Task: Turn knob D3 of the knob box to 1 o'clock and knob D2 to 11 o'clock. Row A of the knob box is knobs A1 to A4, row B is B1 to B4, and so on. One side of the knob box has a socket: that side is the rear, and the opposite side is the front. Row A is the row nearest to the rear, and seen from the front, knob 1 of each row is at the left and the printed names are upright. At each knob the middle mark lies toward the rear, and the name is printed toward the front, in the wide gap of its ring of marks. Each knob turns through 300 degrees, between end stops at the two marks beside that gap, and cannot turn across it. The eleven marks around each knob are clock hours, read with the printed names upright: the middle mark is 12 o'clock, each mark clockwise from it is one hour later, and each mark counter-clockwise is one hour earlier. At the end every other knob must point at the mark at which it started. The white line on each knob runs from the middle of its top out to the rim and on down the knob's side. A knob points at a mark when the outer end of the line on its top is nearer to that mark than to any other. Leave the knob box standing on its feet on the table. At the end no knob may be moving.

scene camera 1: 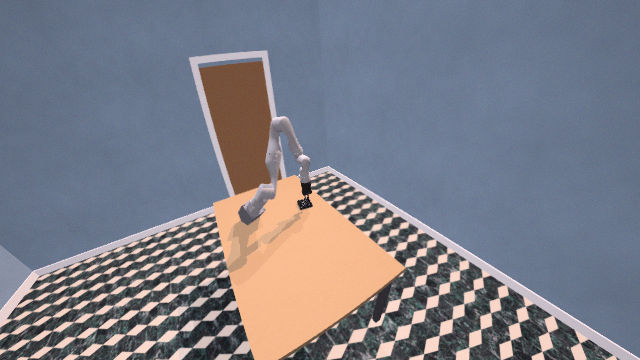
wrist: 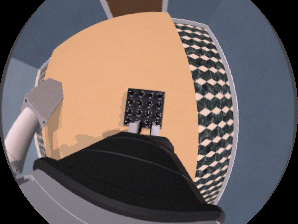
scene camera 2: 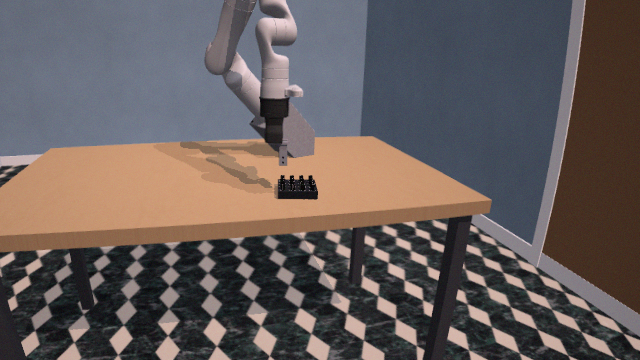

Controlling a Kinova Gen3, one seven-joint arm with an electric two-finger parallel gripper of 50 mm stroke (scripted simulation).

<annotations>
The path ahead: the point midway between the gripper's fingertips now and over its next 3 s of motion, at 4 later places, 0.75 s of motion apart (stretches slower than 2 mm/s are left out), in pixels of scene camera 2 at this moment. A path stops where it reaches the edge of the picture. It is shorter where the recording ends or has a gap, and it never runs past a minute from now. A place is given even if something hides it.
My gripper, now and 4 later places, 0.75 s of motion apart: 282, 164; 283, 169; 283, 177; 283, 180; 282, 184
</annotations>
